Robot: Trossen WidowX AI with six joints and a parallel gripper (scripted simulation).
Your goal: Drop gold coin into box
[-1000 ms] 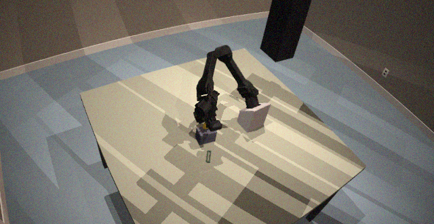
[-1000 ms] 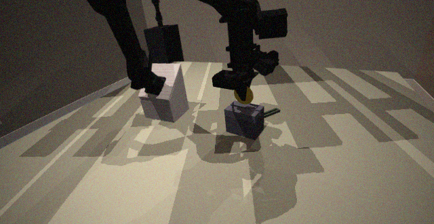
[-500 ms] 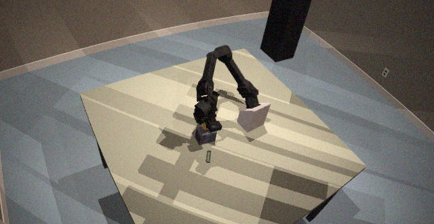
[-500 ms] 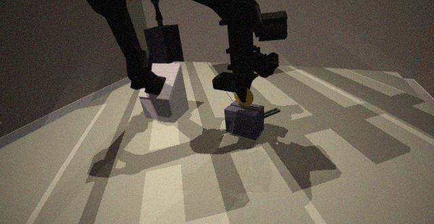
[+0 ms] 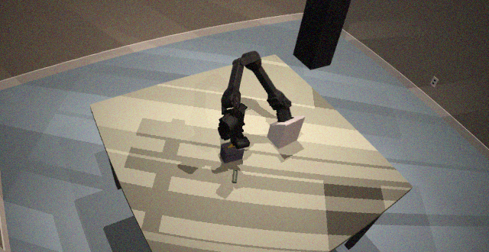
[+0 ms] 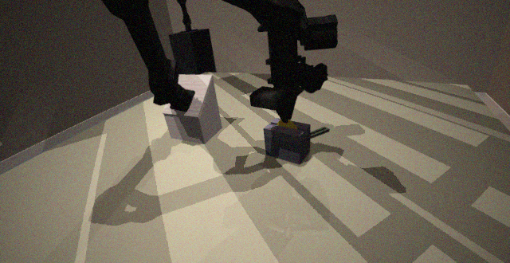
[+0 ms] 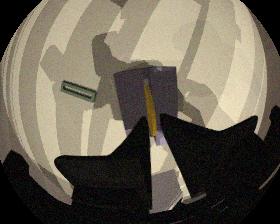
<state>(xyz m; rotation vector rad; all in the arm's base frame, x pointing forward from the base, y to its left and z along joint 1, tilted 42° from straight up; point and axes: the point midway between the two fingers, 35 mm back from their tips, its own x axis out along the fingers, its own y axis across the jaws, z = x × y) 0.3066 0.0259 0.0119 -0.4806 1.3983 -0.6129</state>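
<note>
My gripper tip is now 20 mm above the gold coin.
</note>
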